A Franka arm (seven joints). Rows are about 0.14 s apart.
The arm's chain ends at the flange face. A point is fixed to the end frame.
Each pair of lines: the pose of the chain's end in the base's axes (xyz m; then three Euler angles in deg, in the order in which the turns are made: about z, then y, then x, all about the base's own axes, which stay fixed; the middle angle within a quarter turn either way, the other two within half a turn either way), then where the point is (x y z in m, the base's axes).
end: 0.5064 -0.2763 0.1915 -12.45 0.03 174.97
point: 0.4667 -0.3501 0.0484
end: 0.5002 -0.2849 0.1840 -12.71 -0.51 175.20
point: 0.4594 -0.3583 0.0410
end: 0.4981 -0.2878 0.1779 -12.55 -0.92 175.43
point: 0.4560 -0.3605 0.0349
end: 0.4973 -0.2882 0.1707 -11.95 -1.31 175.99
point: 0.4536 -0.3591 0.0273
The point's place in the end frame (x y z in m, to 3 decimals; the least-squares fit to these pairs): -0.052 0.051 0.149
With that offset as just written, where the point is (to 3 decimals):
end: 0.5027 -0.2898 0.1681 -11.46 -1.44 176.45
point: 0.458 -0.359 0.024
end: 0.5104 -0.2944 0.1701 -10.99 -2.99 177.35
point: 0.461 -0.361 0.026
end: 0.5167 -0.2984 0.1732 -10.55 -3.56 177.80
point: 0.466 -0.364 0.029
